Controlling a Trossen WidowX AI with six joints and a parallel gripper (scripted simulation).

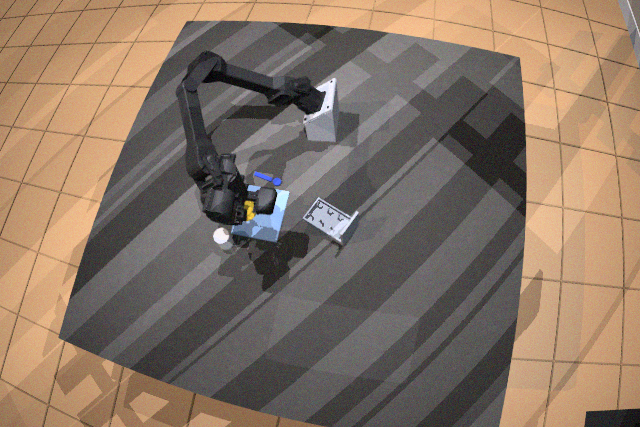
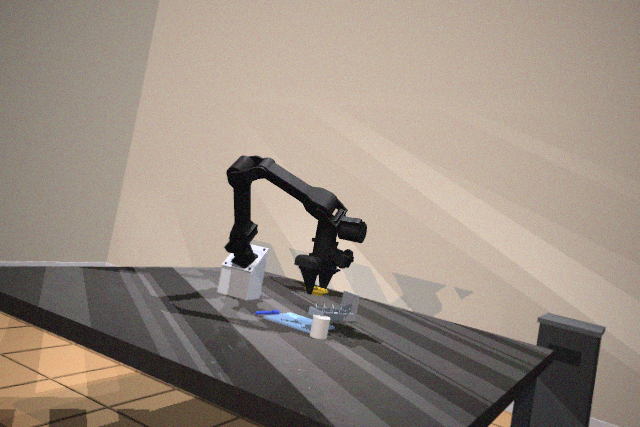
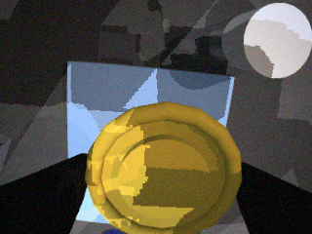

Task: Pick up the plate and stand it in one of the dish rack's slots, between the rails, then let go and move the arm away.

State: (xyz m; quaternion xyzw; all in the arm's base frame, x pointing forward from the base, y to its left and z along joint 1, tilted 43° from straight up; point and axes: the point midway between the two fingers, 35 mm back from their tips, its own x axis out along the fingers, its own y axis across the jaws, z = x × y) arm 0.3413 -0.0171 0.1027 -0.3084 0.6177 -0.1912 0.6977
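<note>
The dish rack lies 6 cm behind my gripper tip, 20 cm to the left of it and 7 cm below it. From my gripper tip the other things lie so: white cup 7 cm ahead, 6 cm to the right, 7 cm below; then yellow plate 1 cm above; then light blue mat 4 cm behind, 1 cm to the left, 9 cm below.
</note>
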